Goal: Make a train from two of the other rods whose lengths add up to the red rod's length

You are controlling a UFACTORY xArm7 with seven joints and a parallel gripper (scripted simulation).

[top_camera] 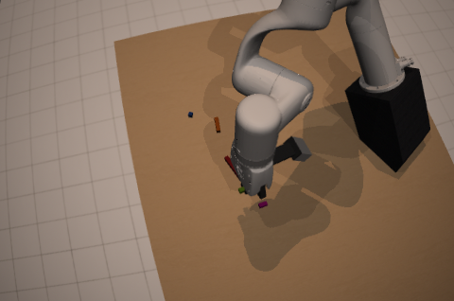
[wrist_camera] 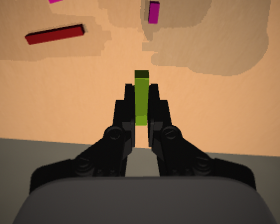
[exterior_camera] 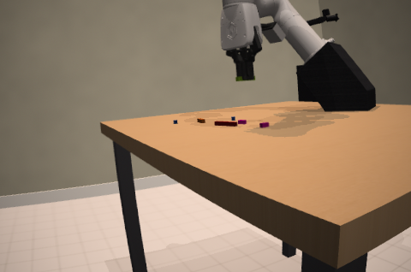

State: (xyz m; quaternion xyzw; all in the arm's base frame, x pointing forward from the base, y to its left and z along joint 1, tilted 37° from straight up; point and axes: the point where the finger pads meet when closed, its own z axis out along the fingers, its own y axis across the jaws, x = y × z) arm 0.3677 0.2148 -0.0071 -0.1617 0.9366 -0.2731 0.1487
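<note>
The red rod is 13 cm below my hand, 10 cm to the right of it and 1 cm ahead of it. Round my hand: orange rod (23 cm to the right, 13 cm below, 3 cm ahead); then lime rod (2 cm below).
</note>
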